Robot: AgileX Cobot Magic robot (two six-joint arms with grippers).
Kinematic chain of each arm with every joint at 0, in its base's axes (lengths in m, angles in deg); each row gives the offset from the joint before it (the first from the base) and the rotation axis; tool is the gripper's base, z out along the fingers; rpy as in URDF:
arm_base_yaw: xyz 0 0 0.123 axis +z
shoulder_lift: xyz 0 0 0 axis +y
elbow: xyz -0.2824 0 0.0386 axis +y
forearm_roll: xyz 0.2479 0 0.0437 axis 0.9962 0 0.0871
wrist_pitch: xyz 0 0 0 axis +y
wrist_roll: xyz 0.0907 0 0.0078 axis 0.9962 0 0.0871
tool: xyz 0 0 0 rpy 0 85 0
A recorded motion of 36 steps. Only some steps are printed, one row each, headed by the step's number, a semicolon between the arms.
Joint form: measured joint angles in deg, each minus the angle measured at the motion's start. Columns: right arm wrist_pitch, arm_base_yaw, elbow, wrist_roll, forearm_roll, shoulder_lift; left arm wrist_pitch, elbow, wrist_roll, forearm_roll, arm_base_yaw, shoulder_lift.
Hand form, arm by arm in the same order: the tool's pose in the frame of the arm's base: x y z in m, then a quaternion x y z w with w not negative. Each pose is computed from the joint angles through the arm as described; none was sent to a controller.
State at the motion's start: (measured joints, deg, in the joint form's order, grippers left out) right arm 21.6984 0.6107 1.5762 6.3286 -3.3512 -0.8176; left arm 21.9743 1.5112 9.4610 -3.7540 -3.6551 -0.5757
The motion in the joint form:
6: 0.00 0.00 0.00 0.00 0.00 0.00; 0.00 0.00 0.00 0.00 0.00 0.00
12: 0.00 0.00 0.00 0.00 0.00 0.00; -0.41 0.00 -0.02 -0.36 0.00 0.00
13: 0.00 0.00 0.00 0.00 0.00 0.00; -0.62 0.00 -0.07 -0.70 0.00 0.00
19: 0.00 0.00 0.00 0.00 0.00 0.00; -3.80 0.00 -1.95 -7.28 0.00 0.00
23: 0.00 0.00 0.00 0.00 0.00 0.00; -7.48 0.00 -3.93 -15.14 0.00 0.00
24: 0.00 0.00 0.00 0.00 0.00 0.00; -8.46 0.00 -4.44 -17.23 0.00 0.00
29: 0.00 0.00 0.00 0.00 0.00 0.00; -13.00 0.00 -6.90 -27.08 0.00 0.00
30: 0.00 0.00 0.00 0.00 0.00 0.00; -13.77 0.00 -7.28 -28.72 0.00 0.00
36: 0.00 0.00 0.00 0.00 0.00 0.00; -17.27 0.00 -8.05 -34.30 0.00 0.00
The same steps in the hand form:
6: 0.0524 -0.0014 0.1706 0.02471 0.80565 0.01104 0.59178; 0.0521 -0.0056 0.1704 0.07506 0.80481 0.00203 0.58876
12: 0.0524 -0.0014 0.1706 0.02471 0.80565 0.01104 0.59178; 0.0523 -0.0058 0.1710 0.07291 0.80285 -0.00052 0.59171
13: 0.0524 -0.0014 0.1706 0.02471 0.80565 0.01104 0.59178; 0.0524 -0.0059 0.1713 0.07080 0.80190 -0.00317 0.59324
19: 0.0524 -0.0014 0.1706 0.02471 0.80565 0.01104 0.59178; 0.0536 -0.0089 0.1766 0.02302 0.78644 -0.05918 0.61440
23: 0.0524 -0.0014 0.1706 0.02471 0.80565 0.01104 0.59178; 0.0546 -0.0109 0.1830 -0.03482 0.76327 -0.12290 0.63333
24: 0.0524 -0.0014 0.1706 0.02471 0.80565 0.01104 0.59178; 0.0549 -0.0112 0.1847 -0.05053 0.75618 -0.13933 0.63736
29: 0.0524 -0.0014 0.1706 0.02471 0.80565 0.01104 0.59178; 0.0558 -0.0109 0.1925 -0.12668 0.71816 -0.21431 0.64982
30: 0.0524 -0.0014 0.1706 0.02471 0.80565 0.01104 0.59178; 0.0559 -0.0106 0.1937 -0.13945 0.71100 -0.22610 0.65108
36: 0.0524 -0.0014 0.1706 0.02471 0.80565 0.01104 0.59178; 0.0563 -0.0083 0.1989 -0.18233 0.68092 -0.26043 0.65976

